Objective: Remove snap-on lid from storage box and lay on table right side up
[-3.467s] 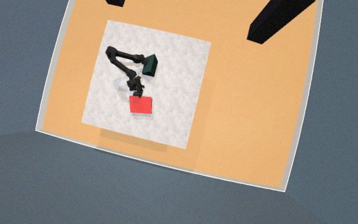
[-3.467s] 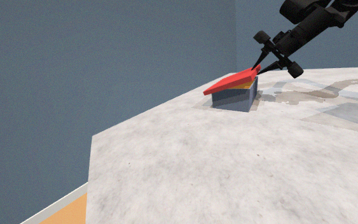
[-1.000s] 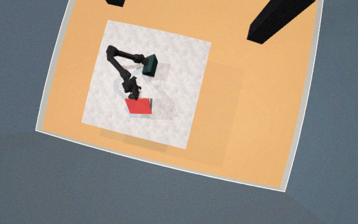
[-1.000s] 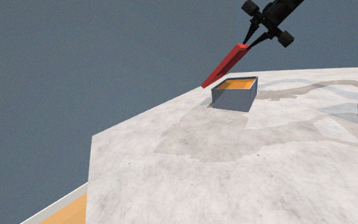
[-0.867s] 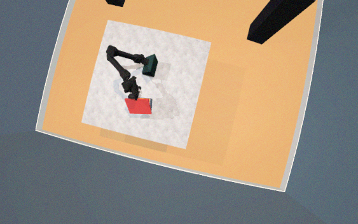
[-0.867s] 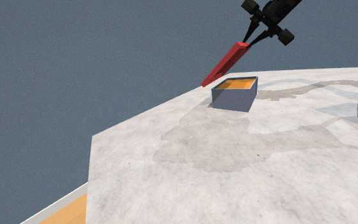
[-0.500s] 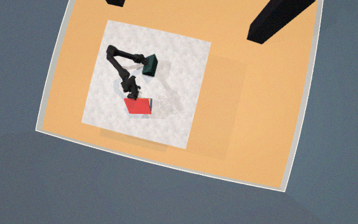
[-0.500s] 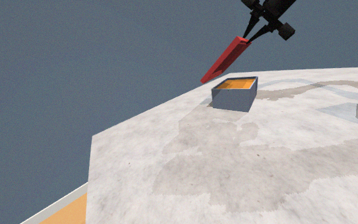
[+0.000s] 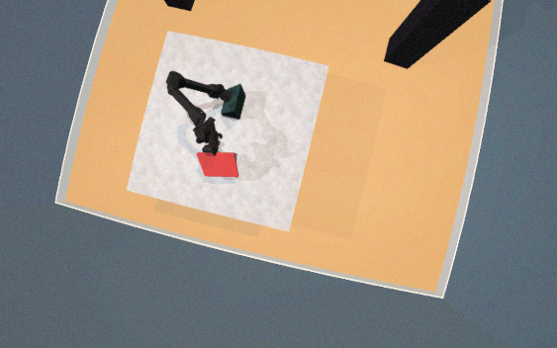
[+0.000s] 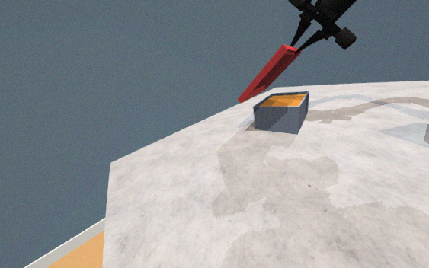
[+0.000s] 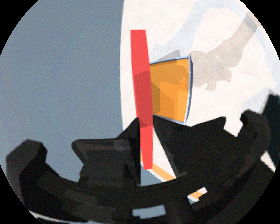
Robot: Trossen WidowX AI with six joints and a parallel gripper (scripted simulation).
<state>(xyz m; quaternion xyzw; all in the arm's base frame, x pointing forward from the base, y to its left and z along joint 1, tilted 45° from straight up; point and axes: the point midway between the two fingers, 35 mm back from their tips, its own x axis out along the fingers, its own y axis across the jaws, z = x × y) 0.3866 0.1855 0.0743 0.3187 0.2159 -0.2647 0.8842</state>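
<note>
Now: gripper tip 6 cm short of the red lid, 5 cm above it and 2 cm to the right of it. Round my gripper tip: storage box (19 cm below, 4 cm ahead, 1 cm to the right).
</note>
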